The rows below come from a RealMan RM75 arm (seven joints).
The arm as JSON. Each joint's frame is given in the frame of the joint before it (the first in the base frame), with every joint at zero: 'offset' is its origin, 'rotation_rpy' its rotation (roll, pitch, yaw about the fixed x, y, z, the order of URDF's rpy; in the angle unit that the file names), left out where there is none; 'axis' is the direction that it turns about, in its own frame. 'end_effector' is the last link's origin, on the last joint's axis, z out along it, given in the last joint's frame.
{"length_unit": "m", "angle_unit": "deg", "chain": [
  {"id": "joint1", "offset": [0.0, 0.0, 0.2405], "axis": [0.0, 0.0, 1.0]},
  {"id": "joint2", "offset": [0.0, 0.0, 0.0], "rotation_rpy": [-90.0, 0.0, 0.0], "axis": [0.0, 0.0, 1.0]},
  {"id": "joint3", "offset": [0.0, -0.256, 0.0], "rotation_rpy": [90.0, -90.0, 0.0], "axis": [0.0, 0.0, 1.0]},
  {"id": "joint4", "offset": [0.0, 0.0, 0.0], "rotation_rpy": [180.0, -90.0, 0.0], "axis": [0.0, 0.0, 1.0]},
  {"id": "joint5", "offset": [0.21, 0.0, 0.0], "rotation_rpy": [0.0, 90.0, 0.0], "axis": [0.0, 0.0, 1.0]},
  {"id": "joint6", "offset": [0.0, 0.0, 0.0], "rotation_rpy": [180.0, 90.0, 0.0], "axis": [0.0, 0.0, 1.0]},
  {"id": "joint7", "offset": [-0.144, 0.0, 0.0], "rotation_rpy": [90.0, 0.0, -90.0], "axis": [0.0, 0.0, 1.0]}
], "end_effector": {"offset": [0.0, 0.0, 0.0]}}
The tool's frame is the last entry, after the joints.
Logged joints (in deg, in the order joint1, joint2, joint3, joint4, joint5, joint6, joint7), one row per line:
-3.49 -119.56 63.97 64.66 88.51 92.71 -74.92
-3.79 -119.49 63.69 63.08 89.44 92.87 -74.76
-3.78 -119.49 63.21 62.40 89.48 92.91 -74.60
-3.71 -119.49 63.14 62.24 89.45 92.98 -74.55
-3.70 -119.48 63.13 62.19 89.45 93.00 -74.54
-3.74 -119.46 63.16 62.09 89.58 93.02 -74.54
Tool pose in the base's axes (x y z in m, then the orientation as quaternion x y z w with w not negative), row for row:
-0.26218 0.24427 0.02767 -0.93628 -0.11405 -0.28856 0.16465
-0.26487 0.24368 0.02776 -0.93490 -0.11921 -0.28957 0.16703
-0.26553 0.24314 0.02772 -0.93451 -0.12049 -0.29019 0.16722
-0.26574 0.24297 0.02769 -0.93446 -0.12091 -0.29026 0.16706
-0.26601 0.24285 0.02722 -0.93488 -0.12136 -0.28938 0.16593
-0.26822 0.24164 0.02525 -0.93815 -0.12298 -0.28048 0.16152
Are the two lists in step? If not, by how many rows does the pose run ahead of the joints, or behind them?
The pose runs 1 row ahead of the joints: the pose in row i belongs to the joints in row i + 1.
